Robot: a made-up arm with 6 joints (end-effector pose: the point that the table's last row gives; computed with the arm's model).
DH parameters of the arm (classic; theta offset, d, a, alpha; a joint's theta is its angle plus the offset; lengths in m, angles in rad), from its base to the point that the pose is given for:
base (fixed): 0 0.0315 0 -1.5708
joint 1: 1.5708 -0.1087 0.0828 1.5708
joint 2: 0 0.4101 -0.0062 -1.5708
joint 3: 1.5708 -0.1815 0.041 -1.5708
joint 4: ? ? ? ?
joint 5: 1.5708 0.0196 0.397 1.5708
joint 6: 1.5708 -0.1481 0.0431 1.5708
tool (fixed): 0 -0.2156 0 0
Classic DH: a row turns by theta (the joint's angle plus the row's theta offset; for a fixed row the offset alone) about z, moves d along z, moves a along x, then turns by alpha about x.
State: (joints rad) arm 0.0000 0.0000 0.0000 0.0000 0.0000 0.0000
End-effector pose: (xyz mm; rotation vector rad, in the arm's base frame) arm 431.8 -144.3 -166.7 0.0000 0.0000 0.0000
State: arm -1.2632 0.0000 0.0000 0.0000 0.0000 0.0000
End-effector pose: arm 319.6 -144.3 383.0 0.0000 -1.2632 0.0000
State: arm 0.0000 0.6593 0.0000 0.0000 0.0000 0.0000
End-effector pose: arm 431.8 -66.2 -164.3 0.6593 0.0000 0.0000
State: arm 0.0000 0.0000 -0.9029 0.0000 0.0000 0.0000
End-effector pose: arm 519.0 -144.3 -103.4 0.0000 -0.9029 0.0000
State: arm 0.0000 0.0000 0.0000 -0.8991 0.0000 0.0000
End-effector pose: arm 522.3 -248.5 -166.7 0.0000 0.0000 -0.8991
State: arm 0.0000 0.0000 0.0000 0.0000 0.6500 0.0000
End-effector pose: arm 431.8 -223.9 -293.3 0.6500 0.0000 0.0000
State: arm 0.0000 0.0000 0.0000 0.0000 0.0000 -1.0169
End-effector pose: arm 594.7 -144.3 -27.9 0.0000 -1.0169 0.0000
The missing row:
joint 4: -1.5708 -0.303 0.294 1.5708
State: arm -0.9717 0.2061 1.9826 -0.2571 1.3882 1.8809
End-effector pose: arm -111.3 -459.2 322.5 1.6335 2.2858 0.6858
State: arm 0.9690 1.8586 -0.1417 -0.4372 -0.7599 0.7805
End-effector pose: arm 310.7 -118.4 -270.6 1.2959 1.9239 -0.4371
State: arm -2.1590 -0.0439 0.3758 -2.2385 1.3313 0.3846
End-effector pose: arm 215.0 -341.5 531.5 -2.1753 1.9403 0.2918
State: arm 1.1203 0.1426 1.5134 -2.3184 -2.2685 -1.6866
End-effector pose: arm -539.7 -903.2 -166.1 0.2108 -2.2641 -1.5603
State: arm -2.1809 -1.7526 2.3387 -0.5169 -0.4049 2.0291
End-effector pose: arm -100.9 -227.8 648.5 2.3937 1.9661 -0.1854
